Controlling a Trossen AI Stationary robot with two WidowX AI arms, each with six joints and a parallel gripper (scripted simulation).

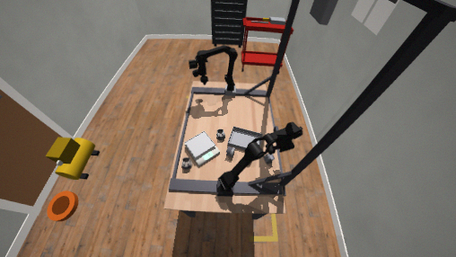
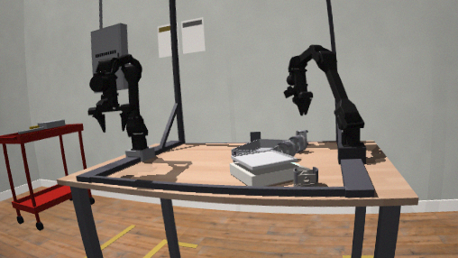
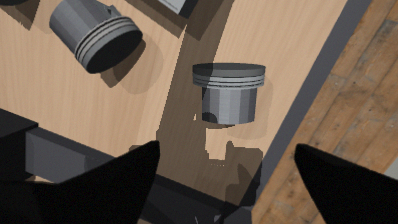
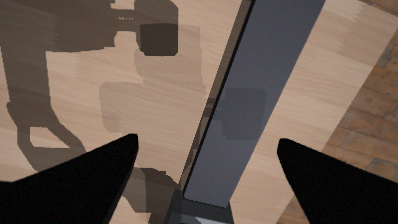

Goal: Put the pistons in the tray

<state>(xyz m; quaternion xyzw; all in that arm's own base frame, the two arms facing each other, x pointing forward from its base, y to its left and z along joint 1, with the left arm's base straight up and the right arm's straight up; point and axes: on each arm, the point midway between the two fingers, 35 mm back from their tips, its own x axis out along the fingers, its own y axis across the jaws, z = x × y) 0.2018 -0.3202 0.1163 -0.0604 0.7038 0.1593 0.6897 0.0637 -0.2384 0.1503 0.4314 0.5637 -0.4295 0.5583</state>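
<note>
The scale plate is 510 mm ahead of my left hand, 120 mm below it and 80 mm to the right of it. The rest, counted from my left hand: steel parts tray: 180 mm ahead, 170 mm to the right, 160 mm below; white scale: 510 mm ahead, 140 mm below, 70 mm to the right.
</note>
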